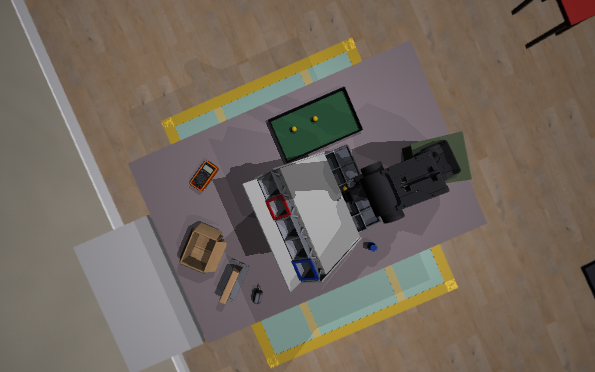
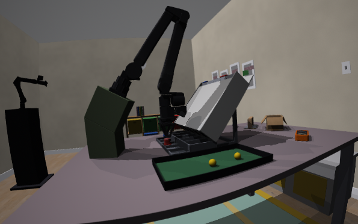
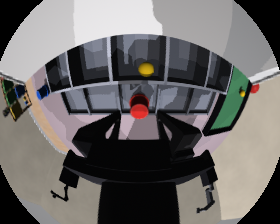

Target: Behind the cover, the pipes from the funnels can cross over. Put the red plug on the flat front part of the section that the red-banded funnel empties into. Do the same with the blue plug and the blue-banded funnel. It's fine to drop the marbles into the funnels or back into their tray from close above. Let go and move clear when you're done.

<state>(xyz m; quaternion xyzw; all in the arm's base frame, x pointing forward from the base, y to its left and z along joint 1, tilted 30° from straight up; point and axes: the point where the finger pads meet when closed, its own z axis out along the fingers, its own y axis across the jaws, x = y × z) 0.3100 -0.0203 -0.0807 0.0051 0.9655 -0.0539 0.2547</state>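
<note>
My hand is 33 cm to the left of the green tray, 6 cm short of it and 5 cm above it. From my hand the other things lie so: orange multimeter 61 cm ahead, 35 cm to the right, 5 cm below; dark object 63 cm ahead, 25 cm to the left, 4 cm below; sloped grey cover 19 cm ahead, 15 cm above, 1 cm to the right.
</note>
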